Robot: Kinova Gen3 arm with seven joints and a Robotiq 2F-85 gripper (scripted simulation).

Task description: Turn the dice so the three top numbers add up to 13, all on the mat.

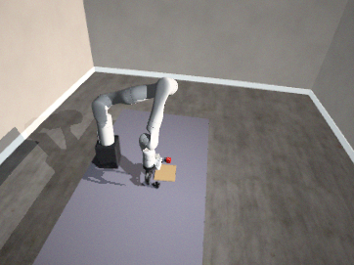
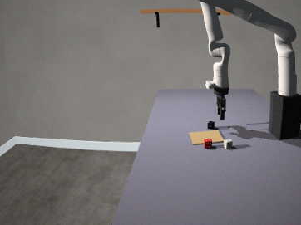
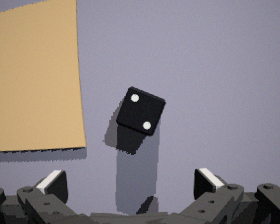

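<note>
The white die is 10 mm behind my hand, 240 mm to the left of it and 50 mm below it. Round my hand: black die: 50 mm ahead, 10 mm to the right, 50 mm below; tan mat: 80 mm ahead, 120 mm to the left, 60 mm below; red die: 80 mm ahead, 220 mm to the left, 50 mm below.
</note>
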